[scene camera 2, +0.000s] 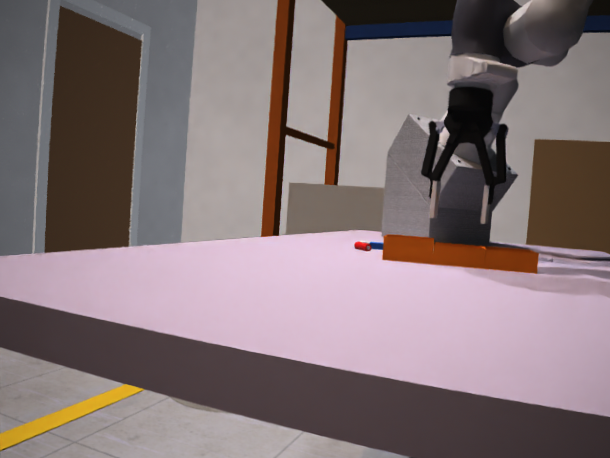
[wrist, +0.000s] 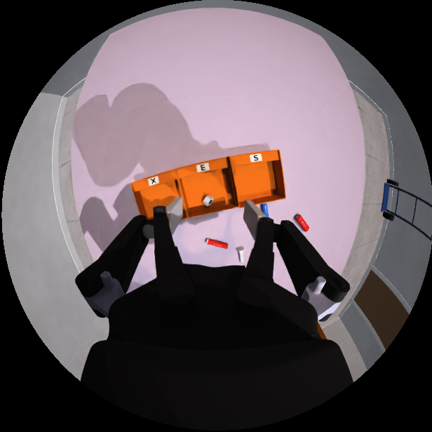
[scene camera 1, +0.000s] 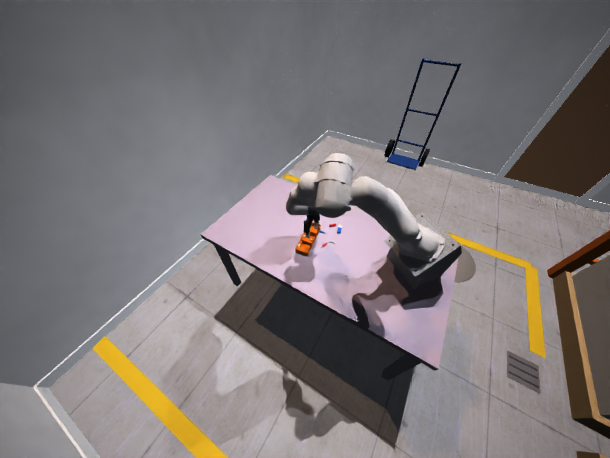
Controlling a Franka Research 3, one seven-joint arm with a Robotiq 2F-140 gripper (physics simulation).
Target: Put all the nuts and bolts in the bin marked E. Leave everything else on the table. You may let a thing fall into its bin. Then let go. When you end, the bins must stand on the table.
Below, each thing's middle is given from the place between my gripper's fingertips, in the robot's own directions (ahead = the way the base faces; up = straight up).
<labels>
The joined orange bins (scene camera 2: 414, 249) lies 50 mm below my hand, 20 mm ahead of it and 10 mm to the left of it.
</labels>
